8 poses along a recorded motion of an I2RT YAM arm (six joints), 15 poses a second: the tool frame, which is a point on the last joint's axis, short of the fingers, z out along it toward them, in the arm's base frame.
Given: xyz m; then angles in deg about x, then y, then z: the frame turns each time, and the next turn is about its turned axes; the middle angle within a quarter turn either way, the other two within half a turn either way.
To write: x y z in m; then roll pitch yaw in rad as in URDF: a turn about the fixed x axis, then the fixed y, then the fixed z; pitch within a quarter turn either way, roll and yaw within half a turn. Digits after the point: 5 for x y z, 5 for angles.
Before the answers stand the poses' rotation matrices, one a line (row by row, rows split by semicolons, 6 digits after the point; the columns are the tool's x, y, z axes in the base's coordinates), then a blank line. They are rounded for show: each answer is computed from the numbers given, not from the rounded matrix.
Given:
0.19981 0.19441 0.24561 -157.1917 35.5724 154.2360
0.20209 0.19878 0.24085 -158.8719 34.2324 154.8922
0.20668 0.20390 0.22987 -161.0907 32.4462 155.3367
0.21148 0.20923 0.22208 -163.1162 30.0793 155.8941
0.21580 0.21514 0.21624 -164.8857 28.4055 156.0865
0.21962 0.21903 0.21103 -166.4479 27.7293 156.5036
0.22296 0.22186 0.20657 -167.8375 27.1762 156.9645
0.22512 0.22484 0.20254 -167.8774 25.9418 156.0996
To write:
-0.732525 -0.353549 0.581731; -0.197587 0.928192 0.315306; -0.651435 0.116027 -0.749780
-0.748643 -0.350814 0.562551; -0.212184 0.930681 0.298010; -0.628102 0.103739 -0.771185
-0.766912 -0.352145 0.536507; -0.236760 0.932283 0.273482; -0.596482 0.082713 -0.798353
-0.789869 -0.353423 0.501198; -0.257950 0.932899 0.251320; -0.556389 0.069226 -0.828033
-0.804096 -0.356553 0.475709; -0.277944 0.932816 0.229352; -0.525525 0.052201 -0.849175
-0.811763 -0.352904 0.465295; -0.287599 0.935021 0.207418; -0.508259 0.034556 -0.860511
-0.818671 -0.348104 0.456728; -0.293965 0.937260 0.187427; -0.493317 0.019179 -0.869638
-0.822130 -0.364325 0.437458; -0.312123 0.931084 0.188844; -0.476111 0.018714 -0.879186

0.19981 0.19441 0.24561 2.98806 0.70947 -2.87813
0.20209 0.19878 0.24085 3.00788 0.67911 -2.86541
0.20668 0.20390 0.22987 3.03836 0.63911 -2.84216
0.21148 0.20923 0.22208 3.05818 0.59003 -2.82594
0.21580 0.21514 0.21624 3.08020 0.55333 -2.80879
0.21962 0.21903 0.21103 3.10146 0.53316 -2.80110
0.22296 0.22186 0.20657 3.11954 0.51590 -2.79686
0.22512 0.22484 0.20254 3.12031 0.49623 -2.77875

